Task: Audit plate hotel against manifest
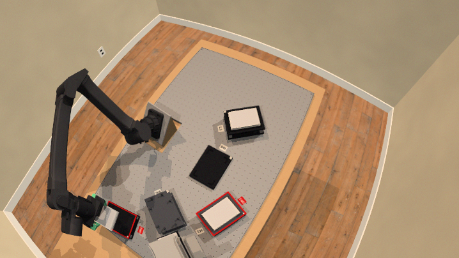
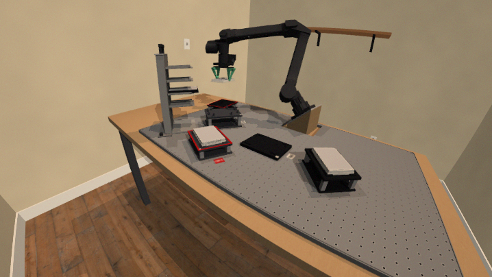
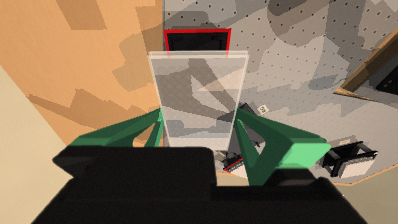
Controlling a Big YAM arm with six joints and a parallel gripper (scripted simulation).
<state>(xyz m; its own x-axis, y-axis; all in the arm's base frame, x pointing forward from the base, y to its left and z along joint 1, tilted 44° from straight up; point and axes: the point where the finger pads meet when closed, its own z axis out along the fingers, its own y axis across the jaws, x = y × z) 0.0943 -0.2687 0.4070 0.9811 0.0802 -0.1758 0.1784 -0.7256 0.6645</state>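
My hand is 150 mm above the red-edged quarantine nest. Also, from my hand: plate hotel H1: 380 mm ahead, 10 mm to the left, 20 mm below; dark plate: 310 mm ahead, 60 mm to the left, 10 mm below; grey regrip nest: 170 mm ahead, 160 mm to the left, 130 mm below.
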